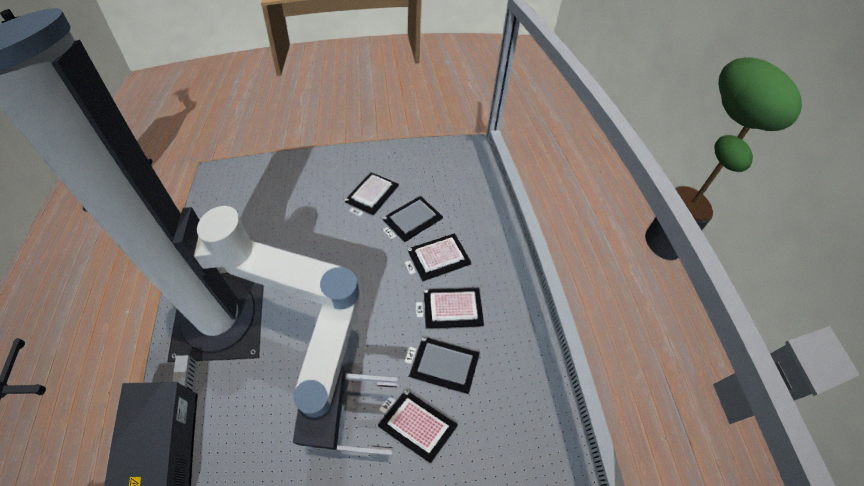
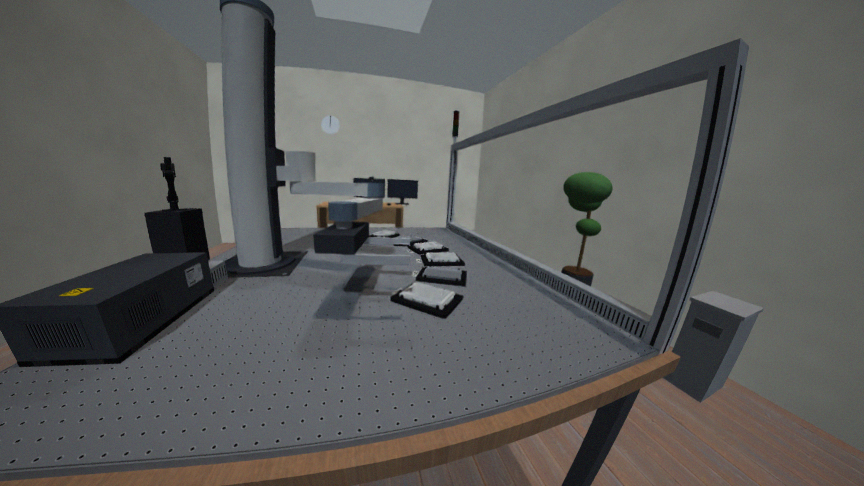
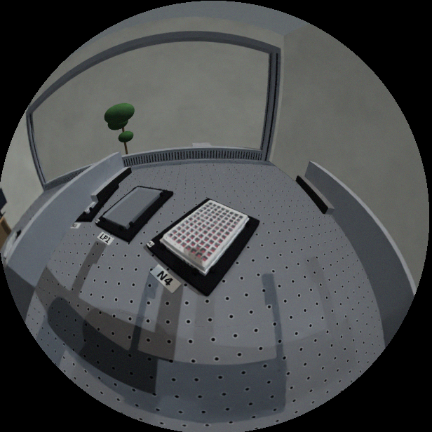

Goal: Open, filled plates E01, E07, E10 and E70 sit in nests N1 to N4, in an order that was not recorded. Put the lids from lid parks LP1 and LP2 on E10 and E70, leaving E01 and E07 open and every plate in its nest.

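Frame: origin at the arm's base, x down, y left, z ahead, level; centimetres.
Where they show: gripper, fingertip midpoint: (image 1: 395,416) (image 2: 409,249); arm's base at its link origin: (image 1: 218,316) (image 2: 261,265).
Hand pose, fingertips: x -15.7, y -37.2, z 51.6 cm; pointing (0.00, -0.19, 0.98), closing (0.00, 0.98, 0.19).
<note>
Each offset is from my fingertips to the centre of the thing.
My gripper (image 1: 393,416) (image 2: 407,252) (image 3: 213,157) is open and empty, low over the table, its fingers pointing toward the N4 nest and standing short of it. A white plate with pinkish wells {dy -0.4, dx +12.6, dz +5.2 cm} (image 1: 419,424) (image 2: 426,296) (image 3: 206,234) sits open in N4. A clear grey lid {dy +15.3, dx +13.1, dz +14.7 cm} (image 1: 445,364) (image 2: 442,275) (image 3: 134,206) lies flat in LP1. The N3 plate {dy +32.0, dx +12.6, dz +20.0 cm} (image 1: 453,305) (image 2: 441,258) and N2 plate {dy +50.2, dx +12.6, dz +18.8 cm} (image 1: 439,255) (image 2: 427,246) show pinkish wells. Another lid {dy +66.6, dx +13.1, dz +12.7 cm} (image 1: 413,217) lies in LP2. The N1 plate {dy +79.7, dx +12.6, dz -0.2 cm} (image 1: 372,190) (image 2: 384,233) looks paler. No plate codes are readable.
The arm's column (image 1: 138,199) (image 2: 247,132) stands on the table's left side, with a dark controller box (image 1: 154,435) (image 2: 108,302) near it. A grey guard frame (image 1: 628,151) (image 2: 586,108) (image 3: 275,105) runs along the side beyond the nests. The nests and lid parks form an arc.
</note>
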